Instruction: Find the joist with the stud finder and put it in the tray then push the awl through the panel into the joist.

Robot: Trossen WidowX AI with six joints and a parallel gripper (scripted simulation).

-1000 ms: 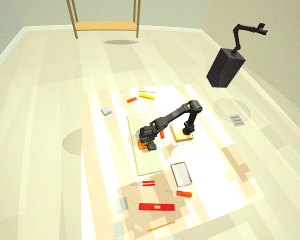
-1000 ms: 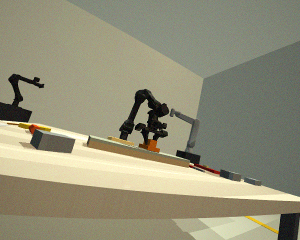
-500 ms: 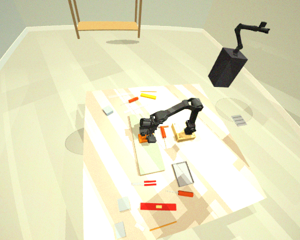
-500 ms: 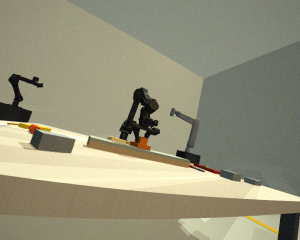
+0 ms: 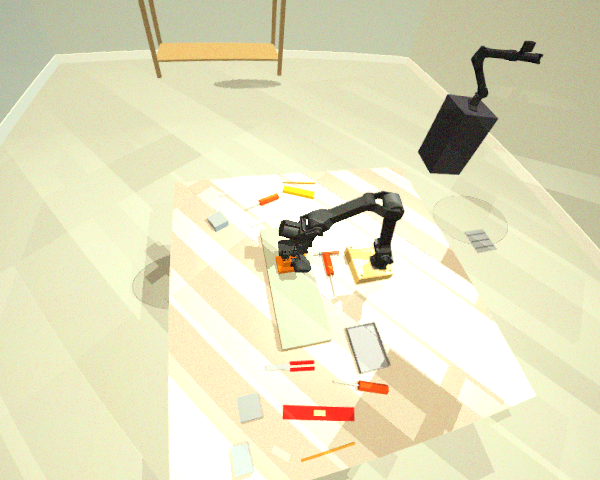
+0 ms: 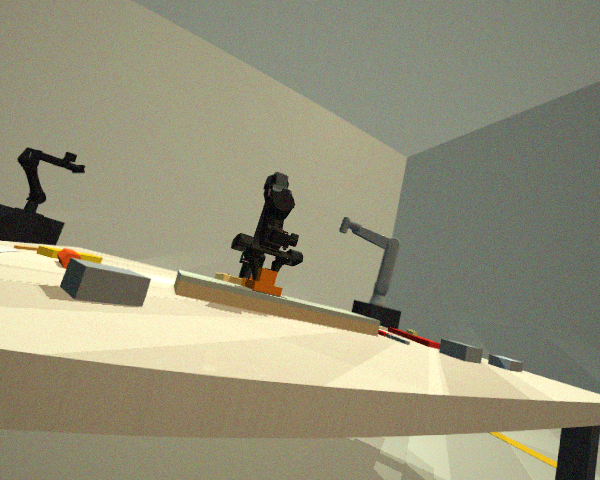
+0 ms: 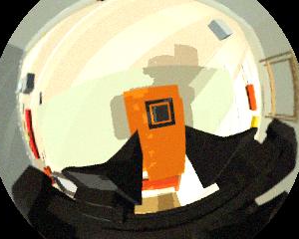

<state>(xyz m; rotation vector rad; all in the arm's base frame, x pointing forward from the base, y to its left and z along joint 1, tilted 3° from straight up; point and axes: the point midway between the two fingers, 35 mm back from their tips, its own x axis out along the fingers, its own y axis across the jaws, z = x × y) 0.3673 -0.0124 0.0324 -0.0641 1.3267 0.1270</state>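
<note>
Right now my gripper tip is 26 cm past the grey tray, 34 cm to the right of it and 5 cm above it. The rest, counted from my gripper tip: yellow bar: 8 cm behind, 45 cm to the right, 6 cm below; then orange stud finder: 1 cm ahead, 2 cm above; then red level: 5 cm behind, 54 cm to the left, 5 cm below.
</note>
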